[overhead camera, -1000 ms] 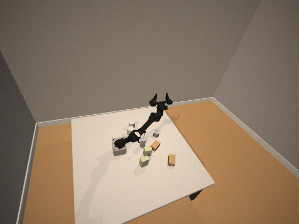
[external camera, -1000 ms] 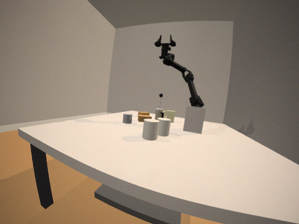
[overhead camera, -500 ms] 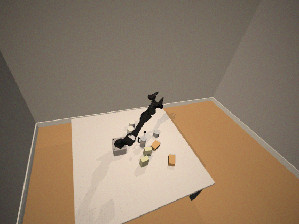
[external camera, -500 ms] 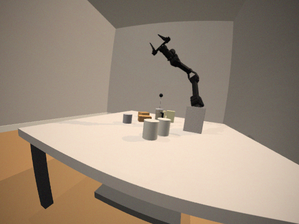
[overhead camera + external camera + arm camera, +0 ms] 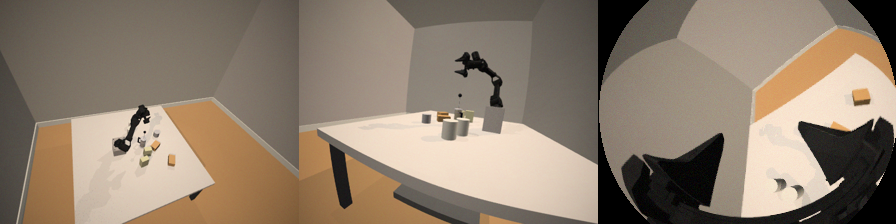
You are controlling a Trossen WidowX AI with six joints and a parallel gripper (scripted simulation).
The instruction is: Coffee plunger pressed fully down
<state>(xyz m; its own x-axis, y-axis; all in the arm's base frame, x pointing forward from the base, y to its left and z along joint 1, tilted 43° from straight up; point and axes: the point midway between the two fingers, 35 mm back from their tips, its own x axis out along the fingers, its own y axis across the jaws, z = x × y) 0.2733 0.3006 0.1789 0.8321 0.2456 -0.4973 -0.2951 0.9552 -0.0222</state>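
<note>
The coffee press lies 33 cm below my gripper tip, 7 cm to the right of it and 5 cm behind it.
</note>
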